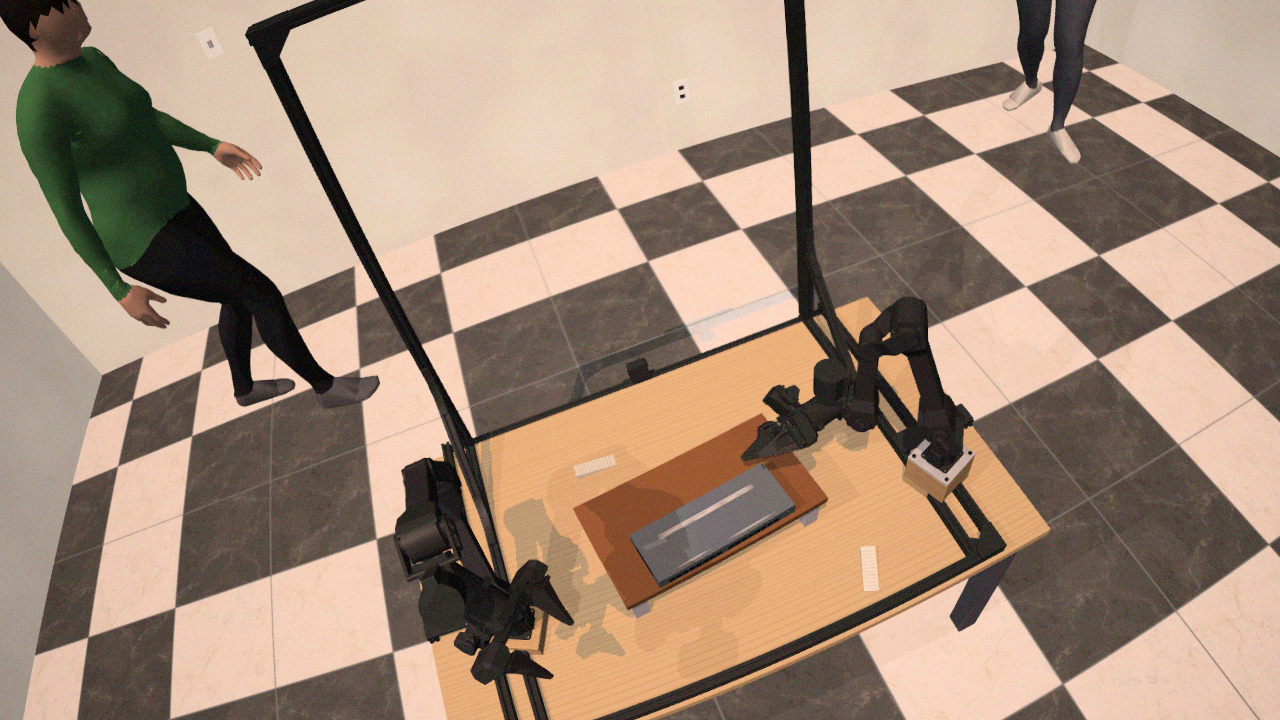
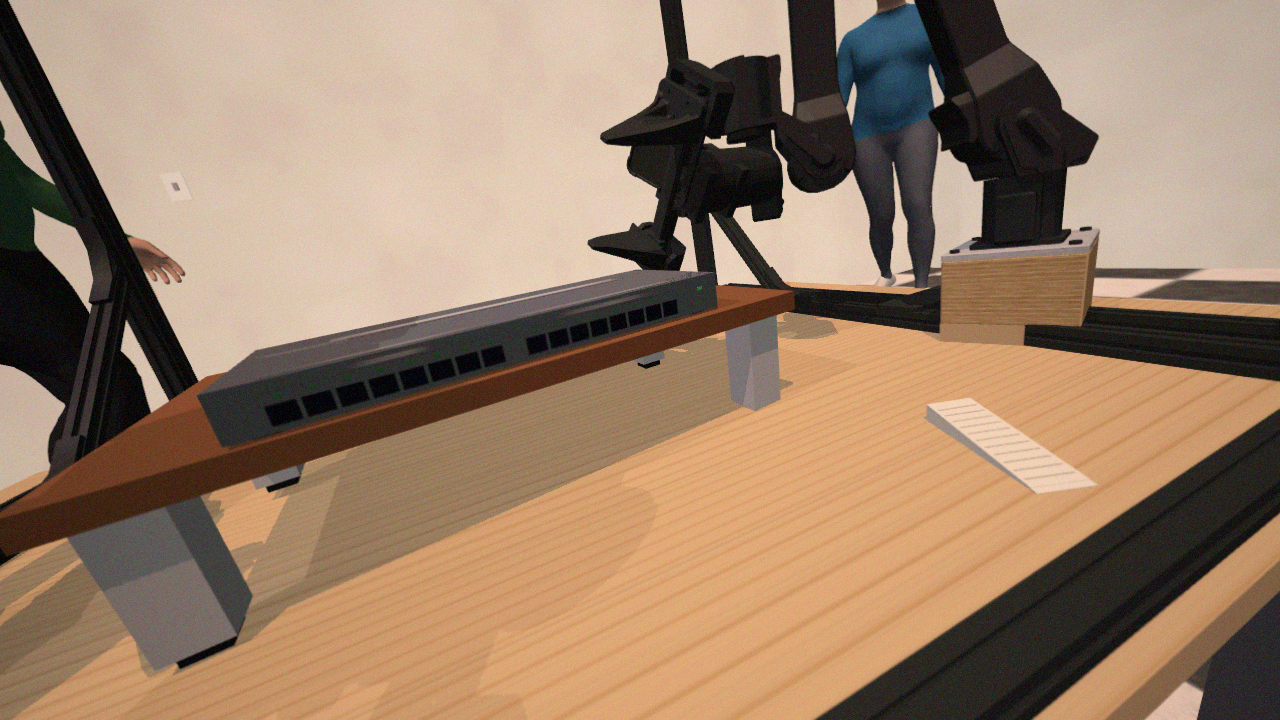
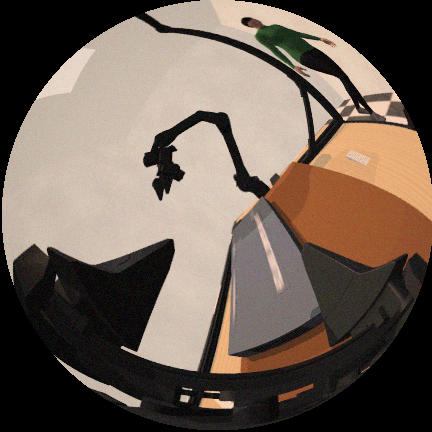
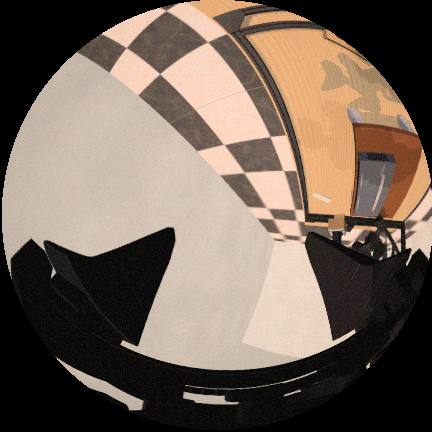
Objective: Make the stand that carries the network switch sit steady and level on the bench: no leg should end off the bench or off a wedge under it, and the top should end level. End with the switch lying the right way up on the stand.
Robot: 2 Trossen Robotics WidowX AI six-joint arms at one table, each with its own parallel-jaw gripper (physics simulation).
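Frame: origin at the left arm's base, x left, y back, z up, level; centimetres.
Where they show: left gripper, fingertip midpoint: (image 1: 749, 457) (image 2: 595, 197) (image 3: 241, 248) (image 4: 376, 230); right gripper, fingertip midpoint: (image 1: 562, 650) (image 3: 163, 197) (image 4: 244, 237); left arm's base, origin of the base link: (image 1: 942, 454) (image 2: 1019, 241) (image 4: 336, 232); right arm's base, origin of the base link: (image 1: 516, 623).
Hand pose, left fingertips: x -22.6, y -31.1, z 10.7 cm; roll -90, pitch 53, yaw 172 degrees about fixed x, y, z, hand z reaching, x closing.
Things, the pixels of their top centre, and the offset from my left fingertips.
- grey switch, middle of its top: (image 2: 497, 301) (image 3: 252, 247) (image 1: 712, 518) (image 4: 372, 196) dx +1.5, dy -11.3, dz -6.1 cm
- white wedge, middle of its top: (image 1: 594, 463) (image 3: 356, 154) dx -32.2, dy -16.1, dz -18.1 cm
The brown stand (image 1: 626, 510) (image 2: 152, 438) (image 3: 350, 210) (image 4: 405, 155) stands on the bench on grey legs. The frames do not settle whether its top is level or every foot touches. The grey switch (image 1: 716, 523) (image 2: 465, 322) (image 3: 265, 300) (image 4: 372, 185) lies on top, ports along the front edge. One white wedge (image 1: 594, 465) (image 3: 358, 157) lies behind the stand; another wedge (image 1: 869, 568) (image 2: 1006, 447) (image 4: 321, 198) lies right of it, both apart from the legs. My left gripper (image 1: 762, 425) (image 2: 597, 190) (image 3: 241, 248) is open above the stand's back right. My right gripper (image 1: 561, 649) (image 4: 244, 237) is open, left of the stand.
Black frame rails (image 1: 787, 635) (image 2: 1074, 573) run along the bench edges, with uprights (image 1: 799, 161) at the back. The left arm's base block (image 1: 937, 474) (image 2: 1015, 291) stands at the right of the bench. People stand on the floor beyond it.
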